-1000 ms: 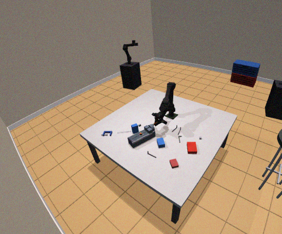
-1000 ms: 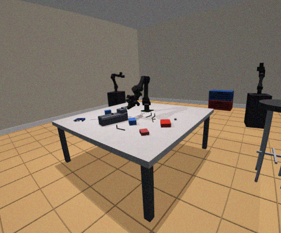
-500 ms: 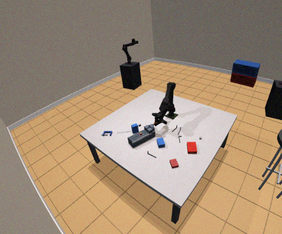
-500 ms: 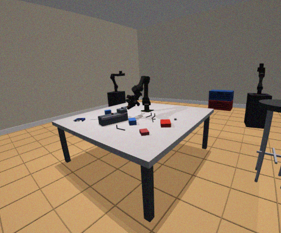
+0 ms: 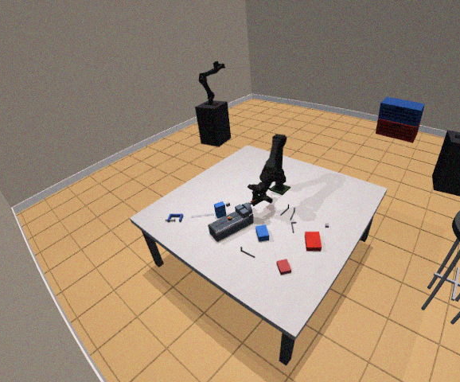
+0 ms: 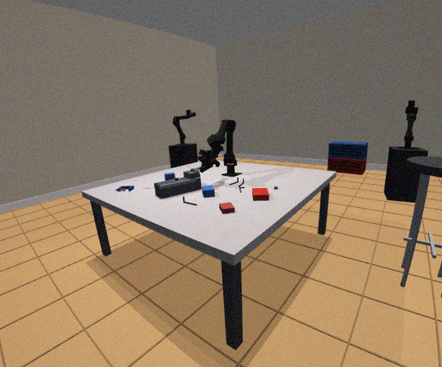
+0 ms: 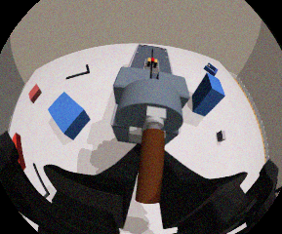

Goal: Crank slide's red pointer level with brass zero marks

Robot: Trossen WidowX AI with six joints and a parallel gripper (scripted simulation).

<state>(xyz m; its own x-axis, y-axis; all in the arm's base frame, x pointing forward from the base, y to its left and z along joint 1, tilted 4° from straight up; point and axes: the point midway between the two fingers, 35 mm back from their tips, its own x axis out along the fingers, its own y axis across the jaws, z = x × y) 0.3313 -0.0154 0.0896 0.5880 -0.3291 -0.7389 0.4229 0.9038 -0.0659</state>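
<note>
The brown crank handle is 2 cm behind my gripper tip, 1 cm to the left of it and 3 cm above it. From my gripper tip the other things lie so: red pointer 15 cm ahead, 7 cm to the right, 1 cm below.
</note>
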